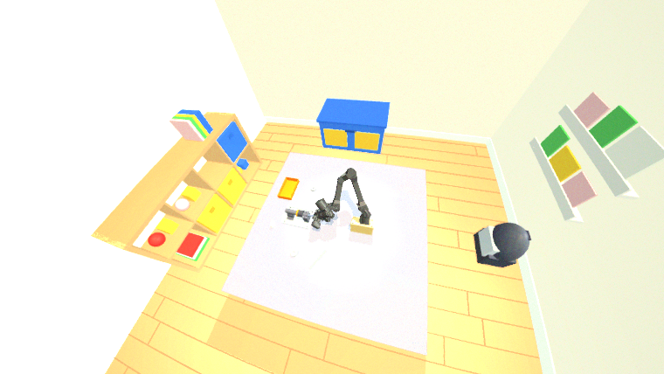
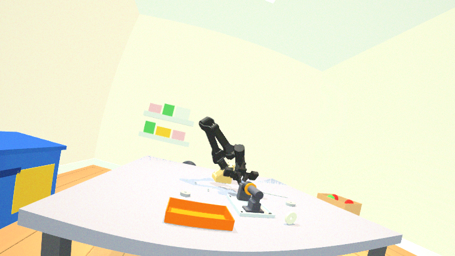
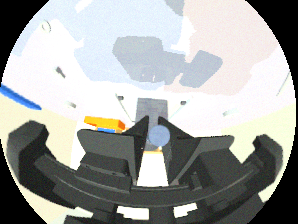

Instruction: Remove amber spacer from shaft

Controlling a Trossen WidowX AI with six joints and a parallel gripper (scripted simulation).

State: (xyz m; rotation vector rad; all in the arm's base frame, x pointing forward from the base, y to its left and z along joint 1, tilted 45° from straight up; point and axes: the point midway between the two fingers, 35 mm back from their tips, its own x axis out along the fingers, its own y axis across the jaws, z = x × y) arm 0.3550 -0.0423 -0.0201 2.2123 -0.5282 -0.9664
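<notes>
Right now the amber spacer is 11 cm ahead of my gripper tip, 1 cm to the right of it and 2 cm above it. Also, from my gripper tip: orange tray 28 cm ahead, 26 cm to the right, 5 cm below; grey shaft fixture 14 cm ahead, 1 cm to the right, 1 cm below.
</notes>
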